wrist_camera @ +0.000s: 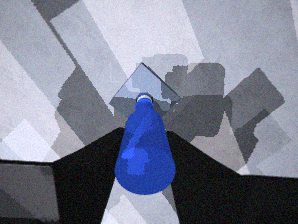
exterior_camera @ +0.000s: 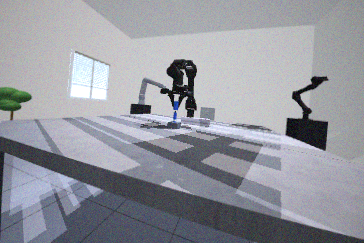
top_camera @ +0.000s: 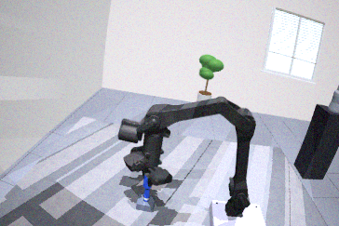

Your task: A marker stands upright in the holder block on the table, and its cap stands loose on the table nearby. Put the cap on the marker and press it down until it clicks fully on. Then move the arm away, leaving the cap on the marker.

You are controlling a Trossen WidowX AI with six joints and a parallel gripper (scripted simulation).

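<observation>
Now: the holder block 10 cm below my gripper tip. From my gripper tip the other things lie so: blue cap: 1 cm above.
</observation>
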